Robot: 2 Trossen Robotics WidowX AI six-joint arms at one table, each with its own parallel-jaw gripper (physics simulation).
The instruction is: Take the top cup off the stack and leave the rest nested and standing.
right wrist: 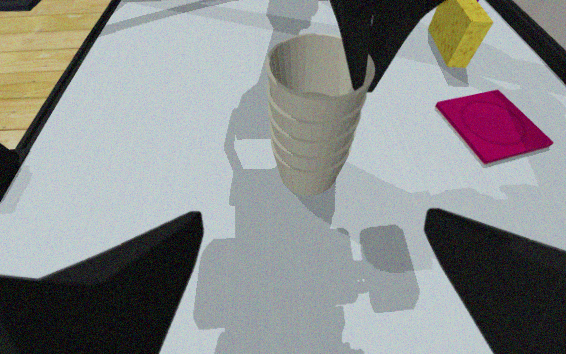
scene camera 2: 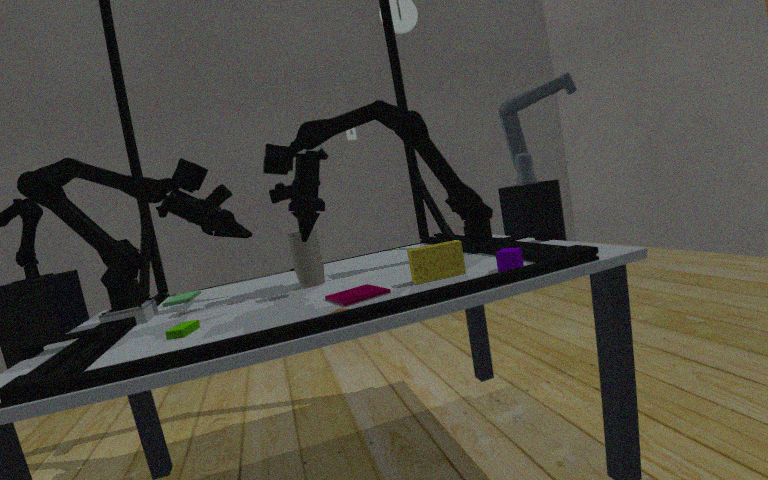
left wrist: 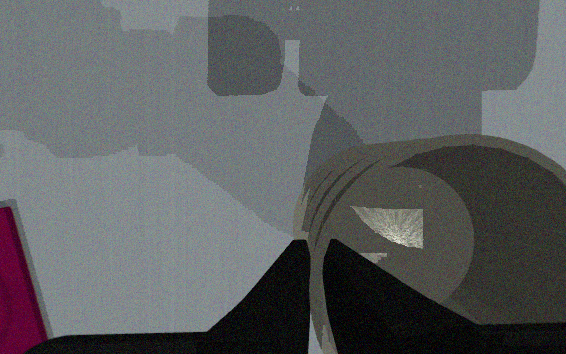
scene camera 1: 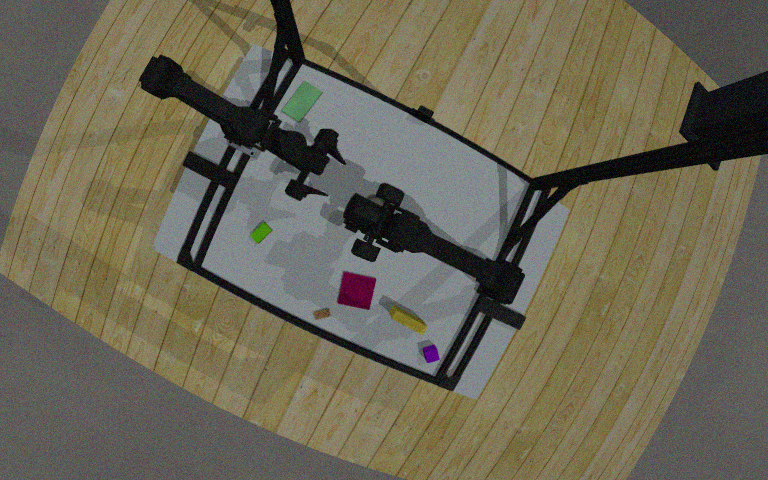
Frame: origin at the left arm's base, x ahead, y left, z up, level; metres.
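Seen in the pictures: left gripper, between the fingertips: [right wrist: 362, 90] [scene camera 2: 303, 241] [left wrist: 313, 253]; right gripper, between the fingertips: [right wrist: 313, 220] [scene camera 2: 250, 235] [scene camera 1: 336, 179]; left arm's base, origin of its link: [scene camera 2: 479, 241]; right arm's base, origin of its link: [scene camera 2: 128, 306].
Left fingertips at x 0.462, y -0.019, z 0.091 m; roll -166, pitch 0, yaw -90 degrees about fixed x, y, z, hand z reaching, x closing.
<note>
Pixels of each thing's top centre, then the offset from my left fingertips to it. "spot": a spot on its surface instead.
- top cup, centre of its top: [left wrist: 465, 292] [right wrist: 320, 61] [scene camera 2: 301, 231] [scene camera 1: 375, 207] dx -0.004, dy -0.034, dz +0.024 m
- magenta square, a spot on its surface: [left wrist: 17, 295] spot: dx -0.050, dy +0.164, dz -0.104 m
- yellow block, centre of its top: [scene camera 2: 433, 245] [scene camera 1: 410, 323] dx -0.231, dy +0.225, dz -0.042 m
- purple cube, centre of its top: [scene camera 2: 508, 250] [scene camera 1: 432, 356] dx -0.353, dy +0.306, dz -0.072 m
- lime block, centre of its top: [scene camera 2: 182, 325] [scene camera 1: 260, 232] dx +0.278, dy +0.163, dz -0.097 m
- pale green pad, centre of its top: [scene camera 2: 182, 296] [scene camera 1: 302, 100] dx +0.335, dy -0.256, dz -0.102 m
- small tan piece, centre of its top: [scene camera 1: 322, 314] dx +0.012, dy +0.318, dz -0.104 m
The beige nested cup stack [scene camera 2: 310, 264] [right wrist: 312, 137] is upright, its base at the table surface. Several rims show as ridges down its side; it is hidden under the left arm in scene camera 1. The top cup [left wrist: 510, 225] [right wrist: 295, 60] is open upwards, and its inner floor shows in the left wrist view. My left gripper [scene camera 2: 305, 238] [left wrist: 313, 253] points down and is shut on the wall of the top cup at its rim, one finger inside and one outside. My right gripper [scene camera 1: 334, 178] [scene camera 2: 250, 234] [right wrist: 313, 220] is open and empty, above the table, apart from the stack.
A magenta square [scene camera 1: 356, 290] [scene camera 2: 357, 294] [left wrist: 17, 295] [right wrist: 492, 127] lies flat near the stack. A yellow block [scene camera 1: 407, 319] [scene camera 2: 436, 262] [right wrist: 457, 35], purple cube [scene camera 1: 431, 353] [scene camera 2: 509, 259], lime block [scene camera 1: 261, 232] [scene camera 2: 182, 329], pale green pad [scene camera 1: 302, 101] and small tan piece [scene camera 1: 321, 313] are around.
</note>
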